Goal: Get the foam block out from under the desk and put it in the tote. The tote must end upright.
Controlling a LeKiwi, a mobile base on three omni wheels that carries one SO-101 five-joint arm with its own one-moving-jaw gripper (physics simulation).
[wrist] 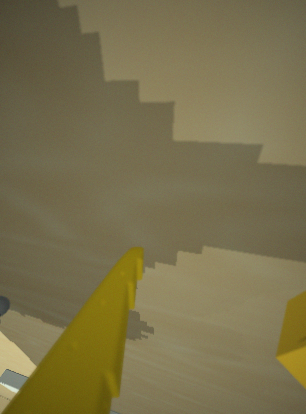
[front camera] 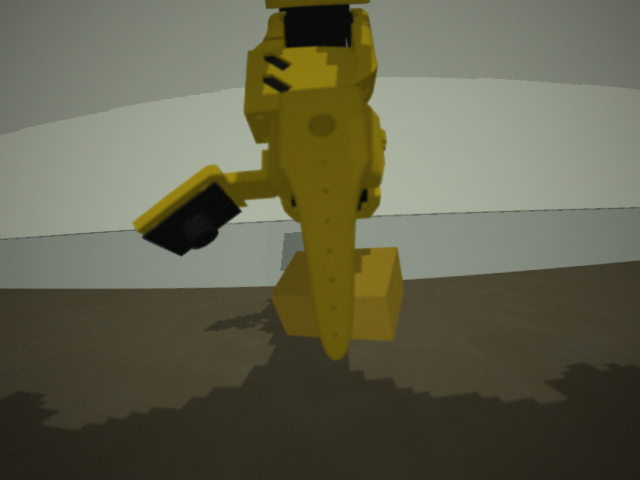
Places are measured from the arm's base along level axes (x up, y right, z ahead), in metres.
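Where they show: end effector, tool point: [wrist: 143, 259] [front camera: 336, 346].
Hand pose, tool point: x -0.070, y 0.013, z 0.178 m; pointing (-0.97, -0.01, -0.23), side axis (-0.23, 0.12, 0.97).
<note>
After its pixels a point has its place.
The yellow foam block [front camera: 378, 315] {x -0.072, y 0.041, z 0.236 m} [wrist: 296, 325] {x -0.071, y 0.039, z 0.236 m} rests on the brown floor. In the front camera view it is near the middle, partly hidden behind the jaw; in the wrist view a corner of it shows at the lower right edge. My gripper [front camera: 336, 352] is open and empty, pointing down in front of the block. In the wrist view the fixed notched jaw [wrist: 107, 310] {x -0.046, y 0.004, z 0.177 m} shows at the lower left, with the block apart from it on the right; the moving jaw is out of the picture. The tote does not show in either view.
A low pale grey-blue wall strip [front camera: 480, 242] {x -0.044, y 0.251, z 0.515 m} runs behind the block, with a large whitish surface [front camera: 491, 149] {x 0.093, y 0.288, z 0.526 m} above it. A broad jagged shadow lies across the floor. A dark rounded part [wrist: 3, 305] shows at the wrist view's left edge.
</note>
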